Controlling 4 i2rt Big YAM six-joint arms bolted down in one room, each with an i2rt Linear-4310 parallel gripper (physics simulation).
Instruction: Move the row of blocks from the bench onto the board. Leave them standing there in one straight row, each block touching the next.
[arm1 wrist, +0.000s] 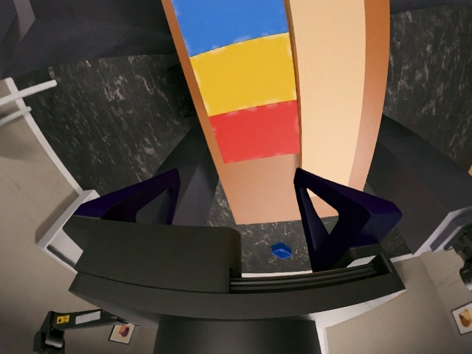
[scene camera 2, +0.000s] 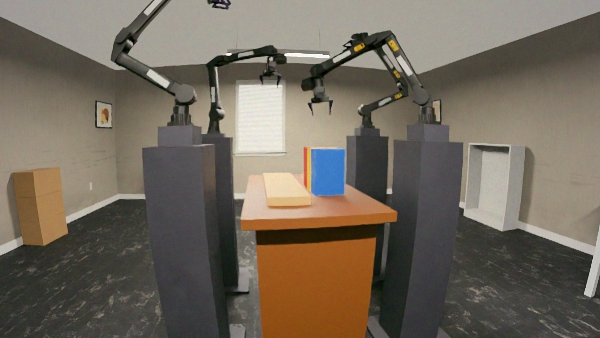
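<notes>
A row of touching upright blocks, blue (arm1 wrist: 230, 25) (scene camera 2: 328, 171), yellow (arm1 wrist: 245, 75) (scene camera 2: 309, 170) and red (arm1 wrist: 257, 132) (scene camera 2: 305, 167), stands on the bench (arm1 wrist: 265, 192) (scene camera 2: 350, 210). The pale board (arm1 wrist: 330, 90) (scene camera 2: 287, 190) lies alongside the row. Arm1's gripper (arm1 wrist: 238, 172) is open and empty, with the red end of the row past its fingertips. In scene camera 2, the front right arm's gripper (scene camera 2: 320, 111) hangs open above the blocks. The back left arm's gripper (scene camera 2: 270, 84) is open and high. The front left arm's gripper (scene camera 2: 220, 4) is at the top edge. The back right arm's gripper is hidden.
Dark pedestals (scene camera 2: 177, 215) (scene camera 2: 425, 215) carry the arms on both sides of the bench. A small blue object (arm1 wrist: 281, 250) shows beyond the bench end. A cardboard box stack (scene camera 2: 40, 207) stands at left and a white open cabinet (scene camera 2: 515, 187) at right.
</notes>
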